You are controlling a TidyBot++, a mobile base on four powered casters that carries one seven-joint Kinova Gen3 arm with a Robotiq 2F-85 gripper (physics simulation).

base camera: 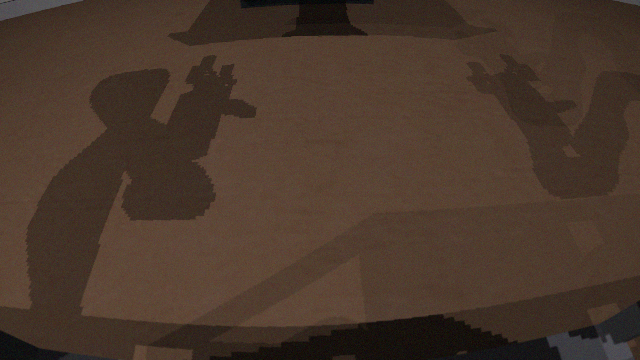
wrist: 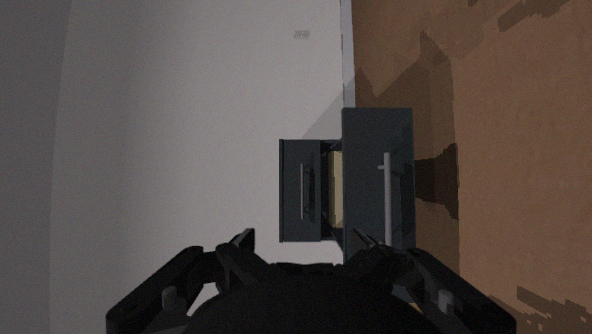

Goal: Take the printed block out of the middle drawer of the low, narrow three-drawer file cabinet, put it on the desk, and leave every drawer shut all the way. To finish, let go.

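Frame: origin at the arm's base, x ahead, y left, z up, level; metres.
Where they show: gripper, fingertip midpoint: point(wrist: 302, 239).
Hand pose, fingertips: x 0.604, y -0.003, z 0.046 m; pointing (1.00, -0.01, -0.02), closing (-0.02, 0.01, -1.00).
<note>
After its pixels a point has its place.
The dark blue-grey file cabinet shows sideways in the wrist view, with its top to the left. Its top drawer point(wrist: 300, 190) {x 1.159, y 0.002, z 0.036 m} looks shut. The middle drawer point(wrist: 365, 130) {x 0.811, y -0.155, z -0.096 m} stands pulled out toward the camera, its bar handle upright in the view. A pale yellow thing, seemingly the printed block point(wrist: 337, 190) {x 1.211, y 0.007, z -0.128 m}, shows inside it behind the front panel. The bottom drawer is hidden behind that front. My gripper point(wrist: 302, 239) {x 0.604, y -0.003, z 0.046 m} is open and empty, in front of the cabinet; one fingertip overlaps the pulled-out front in the view. The gripper itself does not show in the base view.
The brown desk point(base camera: 350, 150) {x 0.482, y -0.056, z -0.397 m} point(wrist: 525, 150) {x 0.760, y -0.106, z -0.397 m} carries shadows of the arm and gripper. A dark lower edge point(base camera: 307, 3) {x 1.177, y 0.001, z -0.394 m}, of the cabinet or its drawer, shows at the top of the base view. A pale wall point(wrist: 200, 125) {x 1.733, y -0.443, z 0.785 m} with an outlet point(wrist: 302, 34) {x 1.731, y -1.171, z 0.000 m} stands behind.
</note>
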